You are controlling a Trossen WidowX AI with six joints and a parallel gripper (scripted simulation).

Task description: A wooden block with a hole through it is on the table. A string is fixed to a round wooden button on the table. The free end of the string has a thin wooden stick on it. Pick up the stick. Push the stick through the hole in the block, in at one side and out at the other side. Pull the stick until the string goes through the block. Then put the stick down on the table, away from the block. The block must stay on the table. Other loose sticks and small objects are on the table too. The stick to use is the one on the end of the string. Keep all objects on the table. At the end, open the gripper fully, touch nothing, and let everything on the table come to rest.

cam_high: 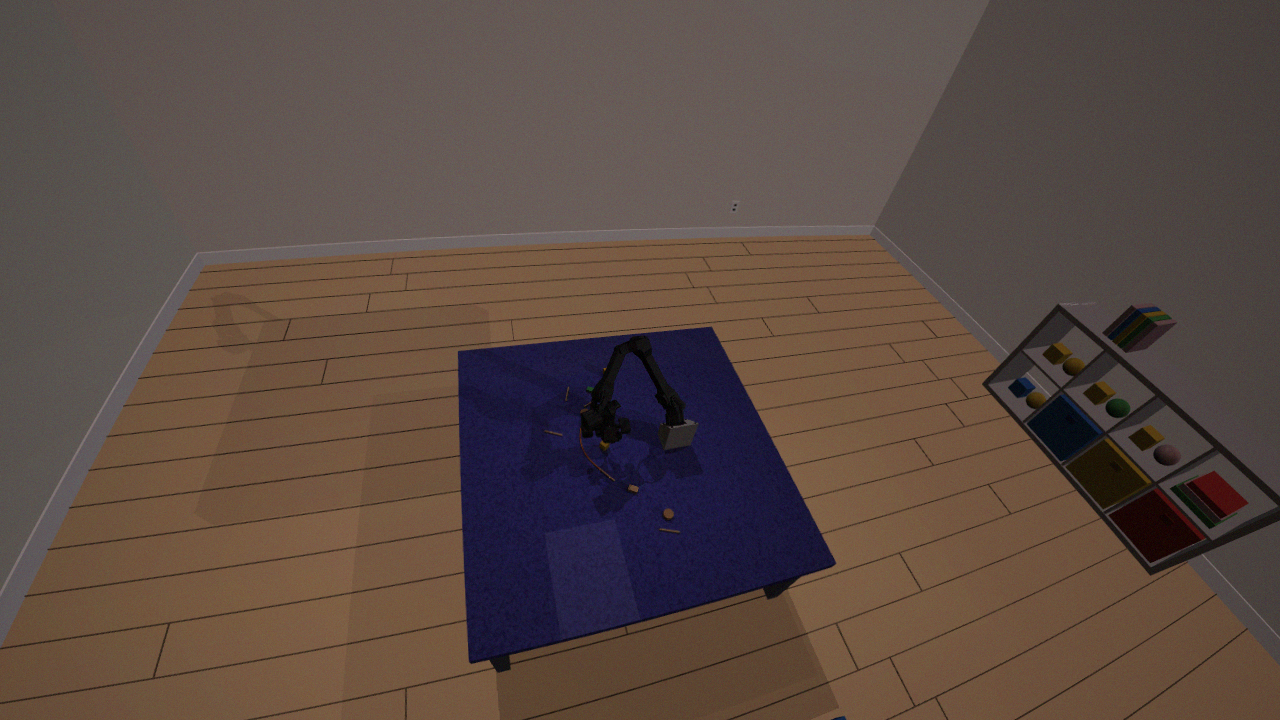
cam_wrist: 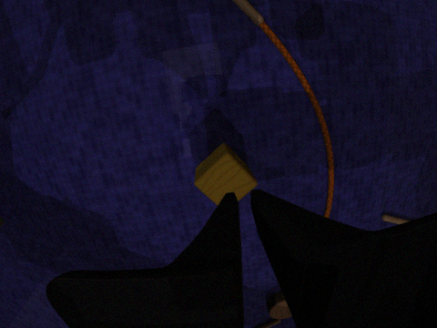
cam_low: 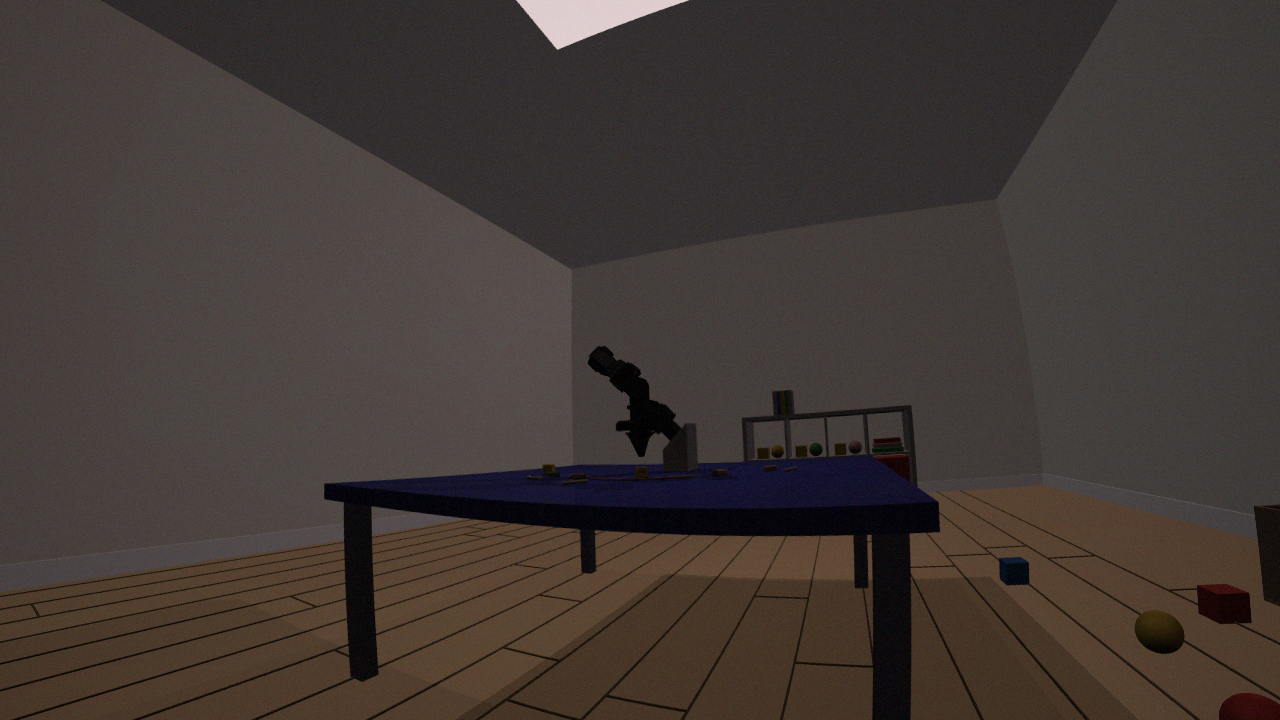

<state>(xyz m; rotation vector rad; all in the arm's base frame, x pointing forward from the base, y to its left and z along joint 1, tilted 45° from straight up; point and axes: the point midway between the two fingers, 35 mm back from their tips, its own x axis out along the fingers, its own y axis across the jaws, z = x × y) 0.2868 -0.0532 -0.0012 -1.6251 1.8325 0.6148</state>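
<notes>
Now: gripper tip 210 mm to the right of the small wooden block, 50 mm past it and 50 mm above it. Also, from my gripper tip: green piece 300 mm to the right, 50 mm below, 30 mm behind.
</notes>
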